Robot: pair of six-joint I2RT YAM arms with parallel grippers.
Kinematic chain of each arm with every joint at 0, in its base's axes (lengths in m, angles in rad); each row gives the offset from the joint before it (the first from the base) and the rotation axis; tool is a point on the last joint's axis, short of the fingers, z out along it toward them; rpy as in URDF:
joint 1: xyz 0 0 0.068 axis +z
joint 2: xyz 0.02 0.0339 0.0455 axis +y
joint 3: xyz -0.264 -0.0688 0 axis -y
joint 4: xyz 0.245 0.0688 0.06 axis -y
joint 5: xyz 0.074 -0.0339 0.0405 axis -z
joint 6: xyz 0.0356 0 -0.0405 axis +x
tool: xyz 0 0 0 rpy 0 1.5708 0
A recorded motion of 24 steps. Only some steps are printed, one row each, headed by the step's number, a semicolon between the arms.
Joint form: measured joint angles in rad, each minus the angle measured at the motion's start. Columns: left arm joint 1, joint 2, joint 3, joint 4, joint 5, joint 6; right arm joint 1, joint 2, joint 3, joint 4, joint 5, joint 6.
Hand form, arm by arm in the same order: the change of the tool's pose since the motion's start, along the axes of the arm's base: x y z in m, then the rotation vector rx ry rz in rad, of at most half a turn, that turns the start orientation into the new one. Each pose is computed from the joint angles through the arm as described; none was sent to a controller.
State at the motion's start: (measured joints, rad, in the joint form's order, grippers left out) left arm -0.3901 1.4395 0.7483 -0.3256 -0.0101 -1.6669; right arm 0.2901 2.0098 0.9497 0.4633 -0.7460 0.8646
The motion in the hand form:
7: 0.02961 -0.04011 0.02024 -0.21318 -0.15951 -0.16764; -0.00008 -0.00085 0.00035 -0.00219 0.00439 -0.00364
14: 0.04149 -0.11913 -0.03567 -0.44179 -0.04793 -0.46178; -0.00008 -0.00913 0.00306 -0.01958 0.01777 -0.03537
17: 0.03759 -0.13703 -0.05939 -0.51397 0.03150 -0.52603; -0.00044 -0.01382 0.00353 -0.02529 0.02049 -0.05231
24: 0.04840 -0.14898 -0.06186 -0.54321 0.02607 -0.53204; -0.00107 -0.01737 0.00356 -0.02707 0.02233 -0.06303
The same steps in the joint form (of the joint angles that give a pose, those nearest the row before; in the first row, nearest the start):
7: -0.0637 0.0873 0.0965 0.2239 0.1656 0.0015; -0.0019 -0.0027 0.0000 -0.0072 0.0019 0.0004
14: -0.2197 0.4067 0.1785 0.4929 0.4349 -0.0400; -0.0214 -0.0218 -0.0042 -0.0431 0.0194 -0.0046
17: -0.2571 0.5020 0.1911 0.5615 0.5280 -0.0755; -0.0324 -0.0294 -0.0111 -0.0484 0.0271 -0.0053
24: -0.2636 0.5570 0.2506 0.5848 0.5436 -0.0969; -0.0408 -0.0347 -0.0183 -0.0485 0.0297 -0.0050

